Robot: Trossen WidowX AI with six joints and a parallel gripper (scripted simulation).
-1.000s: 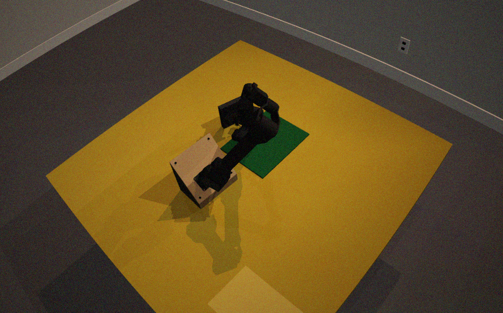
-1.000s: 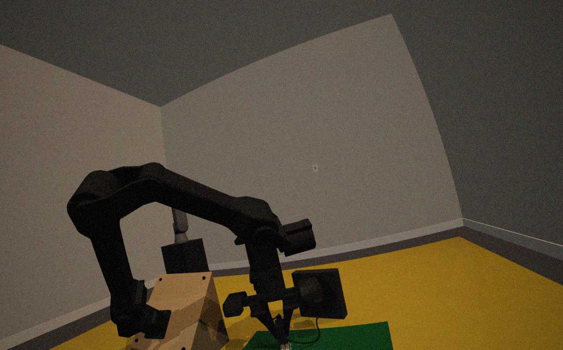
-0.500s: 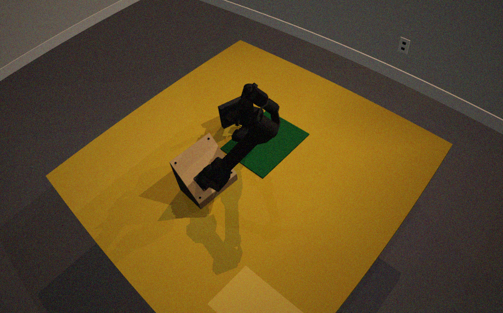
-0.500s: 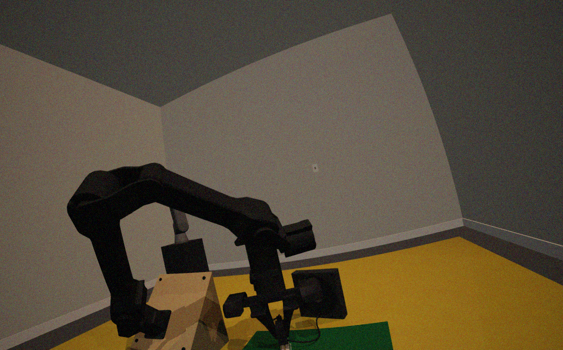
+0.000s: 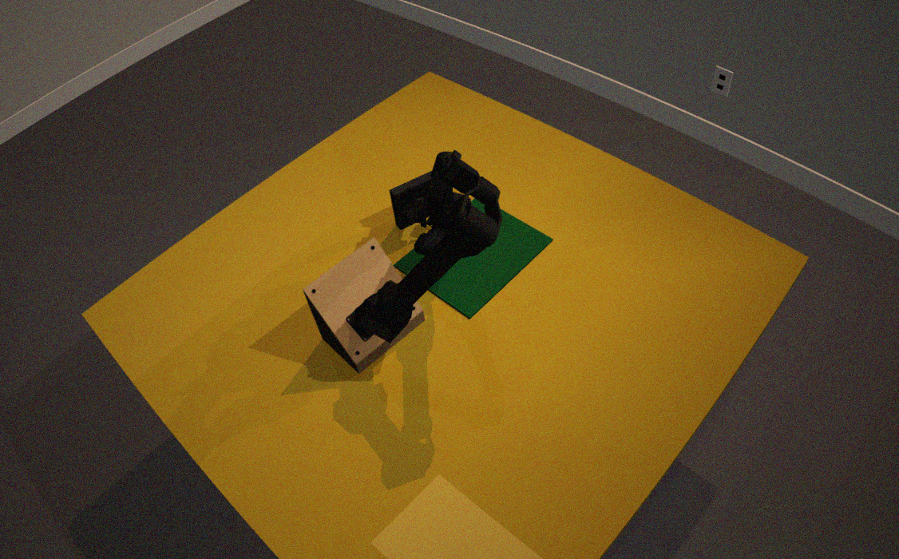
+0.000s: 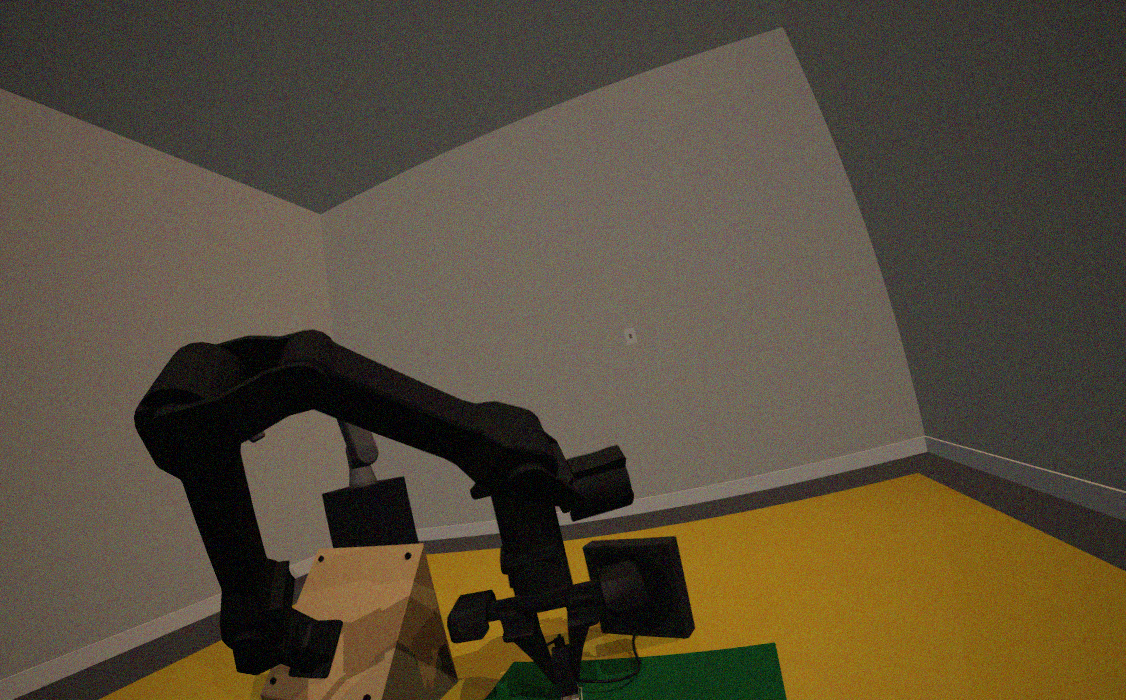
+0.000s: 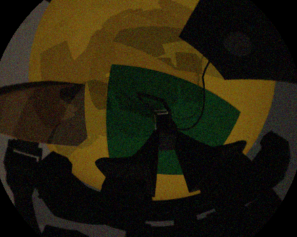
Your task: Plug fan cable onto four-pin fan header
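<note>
The dark plug is 1 cm to the left of my gripper tip and 1 cm above it. Also, from my gripper tip: black fan: 14 cm to the left, 5 cm ahead, 3 cm above; green board: 5 cm ahead, 4 cm to the right, 4 cm below.
</note>
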